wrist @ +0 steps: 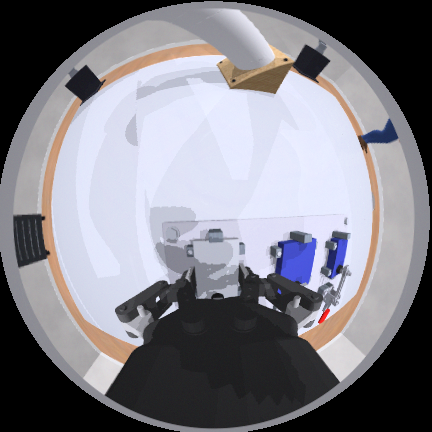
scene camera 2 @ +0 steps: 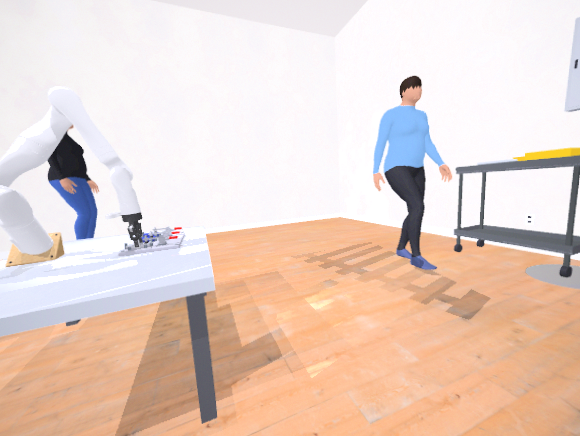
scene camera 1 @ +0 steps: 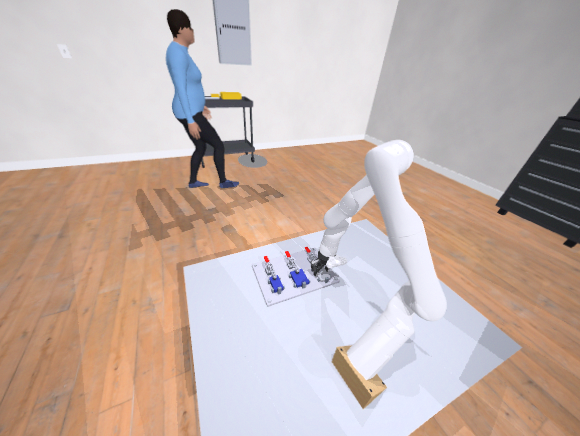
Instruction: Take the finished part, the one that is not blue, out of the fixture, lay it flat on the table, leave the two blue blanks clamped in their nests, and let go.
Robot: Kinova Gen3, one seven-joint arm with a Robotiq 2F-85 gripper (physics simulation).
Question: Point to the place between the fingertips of my gripper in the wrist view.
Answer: At 216, 271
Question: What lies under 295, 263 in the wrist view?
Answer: A wider blue blank.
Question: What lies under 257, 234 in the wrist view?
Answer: A fixture plate.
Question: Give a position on a fixture plate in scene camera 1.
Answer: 279, 264
